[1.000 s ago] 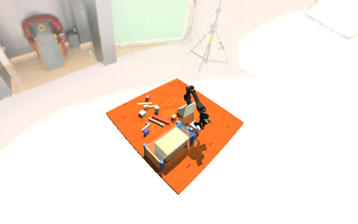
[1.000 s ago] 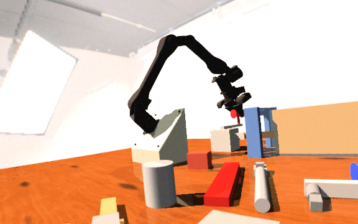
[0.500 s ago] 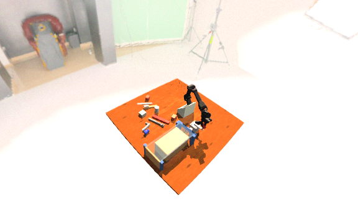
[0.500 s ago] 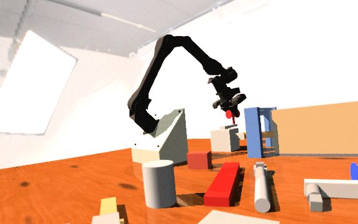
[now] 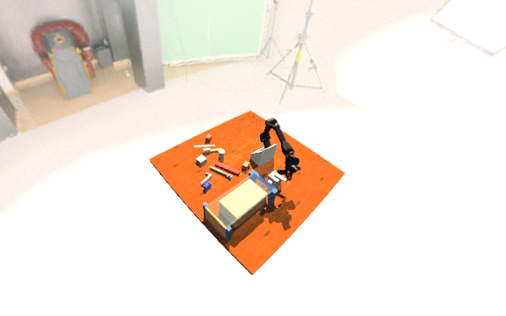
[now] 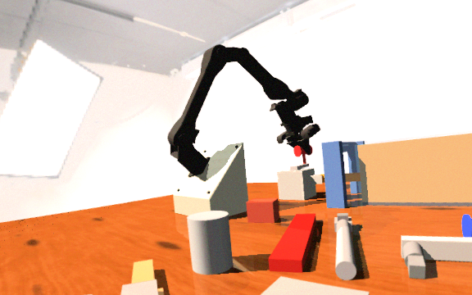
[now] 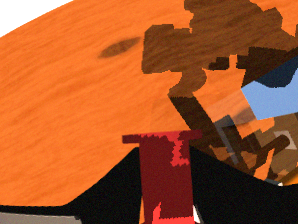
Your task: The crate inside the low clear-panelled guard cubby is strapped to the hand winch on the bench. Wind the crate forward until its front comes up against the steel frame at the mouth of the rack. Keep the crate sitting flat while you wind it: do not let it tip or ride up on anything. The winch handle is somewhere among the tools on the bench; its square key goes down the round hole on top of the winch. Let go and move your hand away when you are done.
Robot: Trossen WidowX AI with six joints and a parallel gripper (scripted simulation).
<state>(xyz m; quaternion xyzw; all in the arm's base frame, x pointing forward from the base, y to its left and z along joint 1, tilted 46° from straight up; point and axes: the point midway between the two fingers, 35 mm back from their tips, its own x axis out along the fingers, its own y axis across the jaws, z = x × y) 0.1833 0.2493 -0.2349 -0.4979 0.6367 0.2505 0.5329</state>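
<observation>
The frame is 16 cm ahead of my gripper tip, 12 cm to the right of it and 3 cm below it. Round my gripper tip: winch 1 cm behind, 12 cm to the right, 10 cm below; then red knob 1 cm behind, 2 cm to the right; then clear-panelled cubby 41 cm ahead, 13 cm to the right, 2 cm below.
</observation>
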